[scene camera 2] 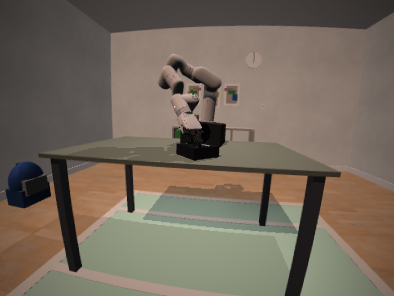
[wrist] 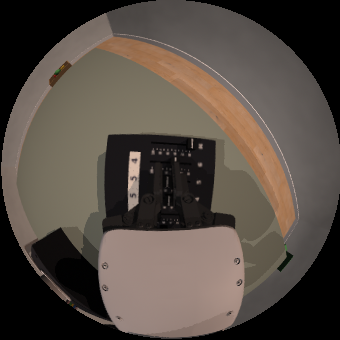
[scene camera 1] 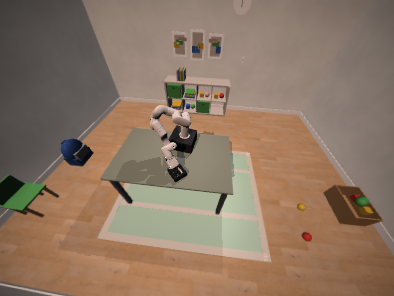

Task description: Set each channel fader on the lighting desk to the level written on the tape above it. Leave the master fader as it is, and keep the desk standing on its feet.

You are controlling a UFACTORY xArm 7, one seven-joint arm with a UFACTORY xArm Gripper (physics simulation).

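Frame: origin at the arm's base, x ahead, y left, z up, level; millimetres.
Seen in the pictures: gripper, fingertip midpoint: (scene camera 2: pixel 199 143) (wrist: pixel 166 170) (scene camera 1: pixel 177 173); arm's base, origin of the base link: (scene camera 2: pixel 206 122) (scene camera 1: pixel 184 135).
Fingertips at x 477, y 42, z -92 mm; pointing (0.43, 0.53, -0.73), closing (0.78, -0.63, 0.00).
Note:
Offsets run from my fingertips to a thing's top centre. Level surfaces: height alone.
The black lighting desk {33 mm back, 18 mm right, 3 mm up} (scene camera 1: pixel 181 176) (scene camera 2: pixel 199 152) (wrist: pixel 117 175) stands flat on the table. Its white tape {61 mm back, 4 mm right, 10 mm down} (wrist: pixel 134 170) shows 4, 5 and 5 in the wrist view; the rest is hidden by the gripper. My gripper (scene camera 1: pixel 174 168) (scene camera 2: pixel 193 138) (wrist: pixel 166 170) is low over the desk, shut on the channel 5 fader {7 mm back, 9 mm right, 3 mm up} (wrist: pixel 167 182), which stands near the middle of its slot. The channel 4 fader {20 mm back, 27 mm right, 3 mm up} (wrist: pixel 168 201) shows below it. The channel 6 fader {13 mm ahead, 2 mm left, 3 mm up} (wrist: pixel 175 159) is beside a fingertip. The master fader {42 mm ahead, 6 mm left, 3 mm up} (wrist: pixel 190 144) is near the 0 end. The lower channels are mostly covered.
The desk stands near the front edge of the grey-green table {65 mm down} (scene camera 1: pixel 210 170) (scene camera 2: pixel 280 159) (wrist: pixel 65 150). The arm's black base (scene camera 1: pixel 183 140) (scene camera 2: pixel 216 134) (wrist: pixel 62 260) is behind it. A shelf unit (scene camera 1: pixel 197 81) stands at the back wall.

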